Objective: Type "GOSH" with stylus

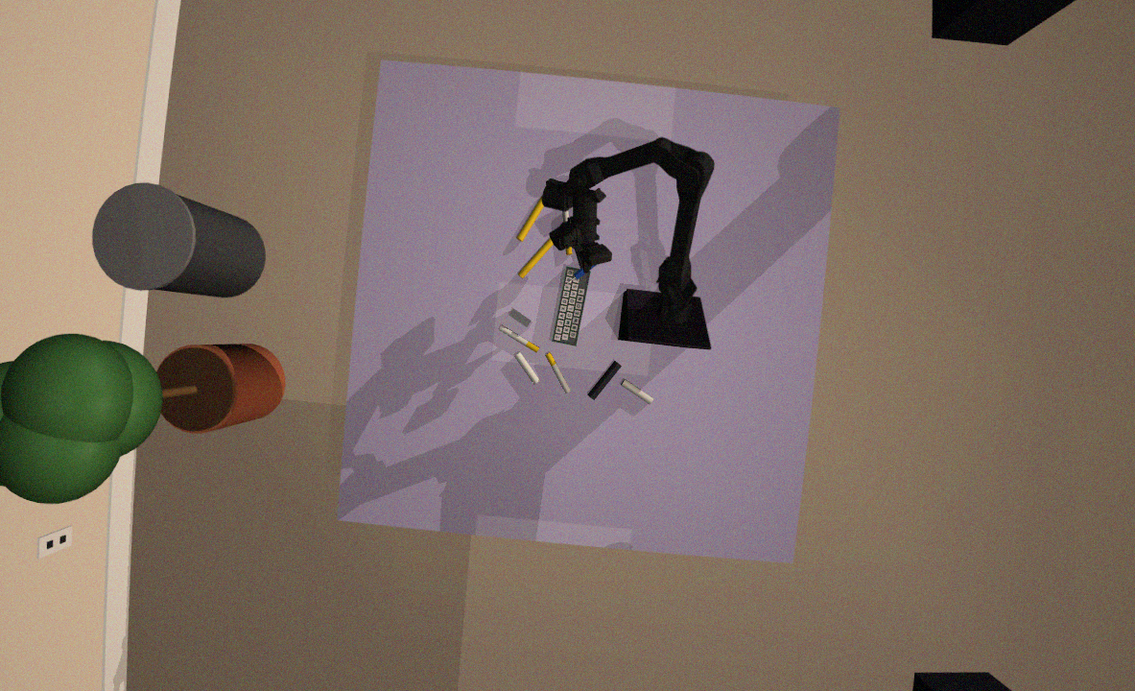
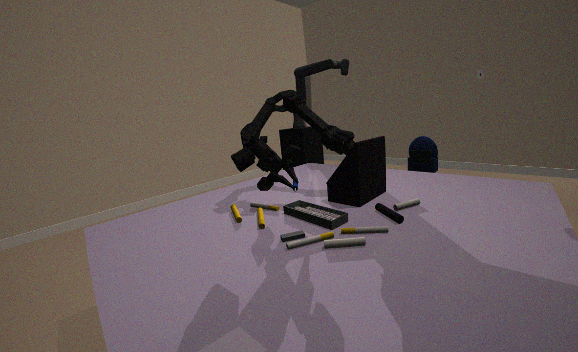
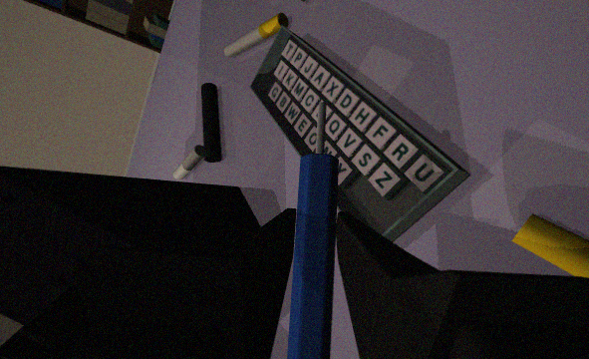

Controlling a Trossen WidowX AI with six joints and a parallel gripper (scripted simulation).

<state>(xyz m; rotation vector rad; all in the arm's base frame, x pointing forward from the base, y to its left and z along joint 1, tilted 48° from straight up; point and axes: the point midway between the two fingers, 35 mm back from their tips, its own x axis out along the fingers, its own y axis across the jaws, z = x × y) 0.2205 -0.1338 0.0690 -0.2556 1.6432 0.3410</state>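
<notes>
Now: gripper tip 1 cm short of the stylus and 1 cm to the right of it. The rest, counted from my gripper tip: stylus tip (4 cm ahead, 3 cm to the left); then grey block (17 cm ahead, 13 cm to the left, 8 cm below).
</notes>
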